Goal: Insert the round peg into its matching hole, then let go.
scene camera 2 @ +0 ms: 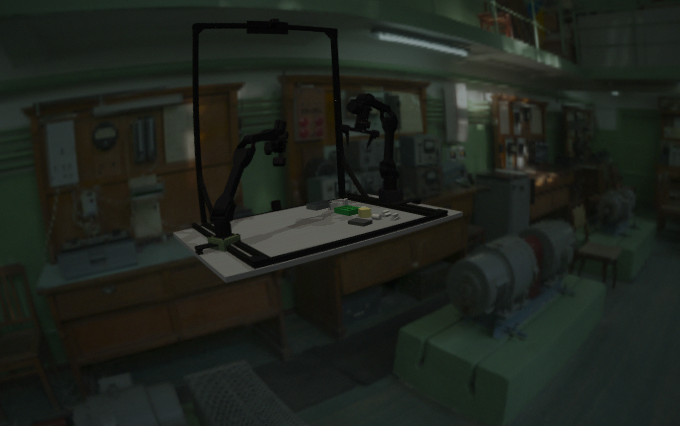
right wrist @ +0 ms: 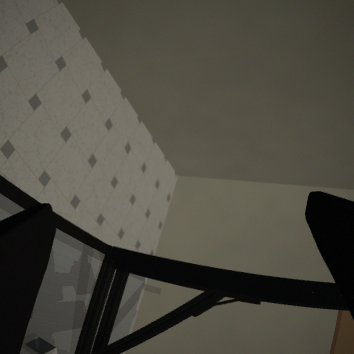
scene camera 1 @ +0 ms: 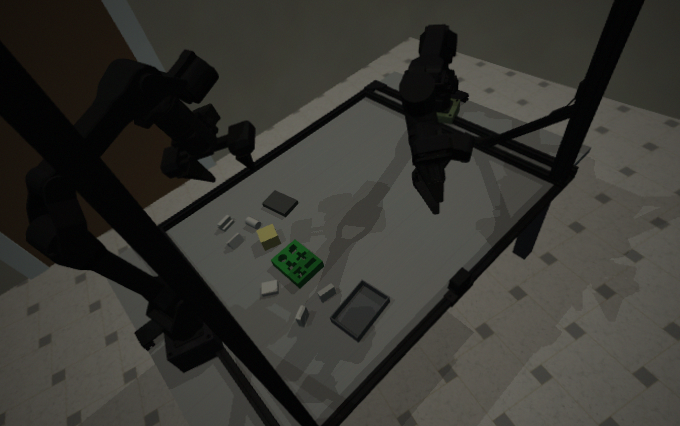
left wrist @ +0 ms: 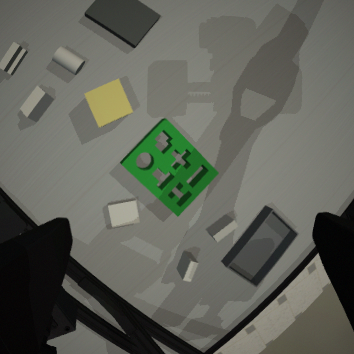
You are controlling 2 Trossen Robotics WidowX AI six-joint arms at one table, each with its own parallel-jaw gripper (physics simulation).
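Note:
The round peg [scene camera 1: 252,222] [left wrist: 68,60], a pale cylinder, lies on its side on the table, beyond the yellow block. The green board [scene camera 1: 305,270] [scene camera 2: 346,210] [left wrist: 136,171] lies flat; its round hole [scene camera 1: 282,257] [left wrist: 144,160] is open, with grey showing inside. My left gripper [scene camera 1: 233,173] [scene camera 2: 358,138] [left wrist: 196,229] is open and empty, high above the table, well apart from peg and board. My right gripper [scene camera 1: 435,209] [right wrist: 182,211] is open and empty, in the air at the right of scene camera 1; its wrist view shows wall and tiled floor, and the peg does not show there.
A yellow block [scene camera 1: 268,236] [scene camera 2: 364,212] [left wrist: 109,103] stands between peg and board. Several pale pieces lie around the board, one of them a block [scene camera 1: 269,287] [left wrist: 123,213]. A dark flat slab [scene camera 1: 280,203] [scene camera 2: 359,221] [left wrist: 122,20] lies near the peg. A dark open tray [scene camera 1: 345,297] [left wrist: 246,236] lies beyond the board.

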